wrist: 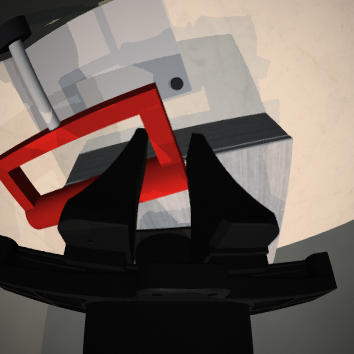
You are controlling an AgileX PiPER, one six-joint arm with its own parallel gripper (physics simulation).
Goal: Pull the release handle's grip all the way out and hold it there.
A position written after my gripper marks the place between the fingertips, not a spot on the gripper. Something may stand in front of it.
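My own gripper [167, 143] is visible to me, and together with it I can see a pale mounting plate [91, 58].
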